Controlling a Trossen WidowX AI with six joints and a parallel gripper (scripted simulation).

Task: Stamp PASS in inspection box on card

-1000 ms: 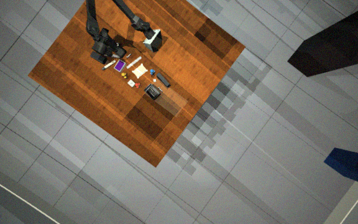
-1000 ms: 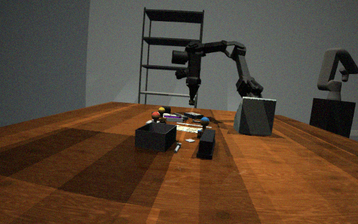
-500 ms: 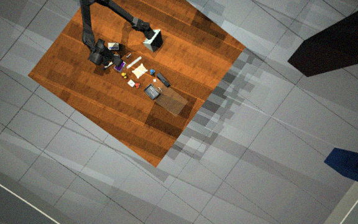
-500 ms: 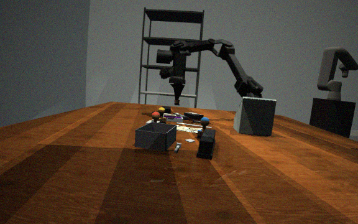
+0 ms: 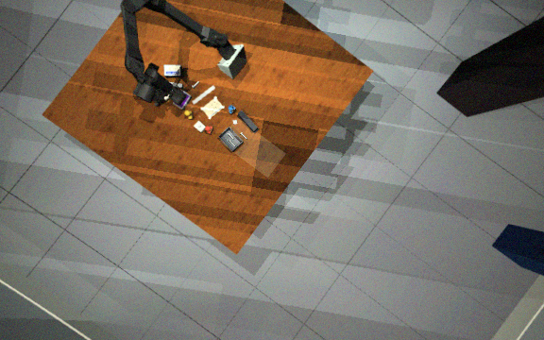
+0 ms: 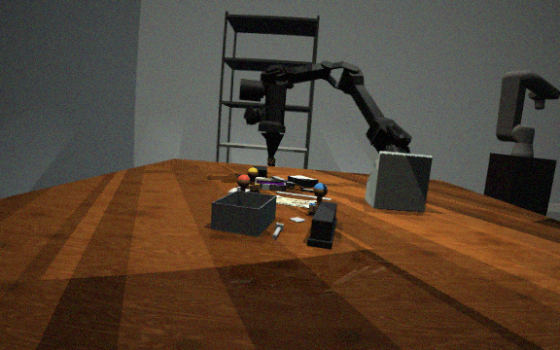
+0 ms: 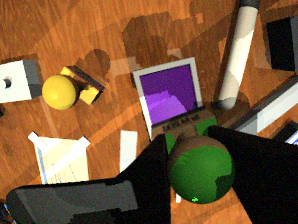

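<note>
The purple ink pad is 8 cm below my gripper tip. Also, from my gripper tip: green-knobbed stamp right at my gripper tip; yellow-knobbed stamp 9 cm to the left, 7 cm below, 4 cm ahead; white rod 8 cm to the right, 8 cm below, 7 cm ahead.
</note>
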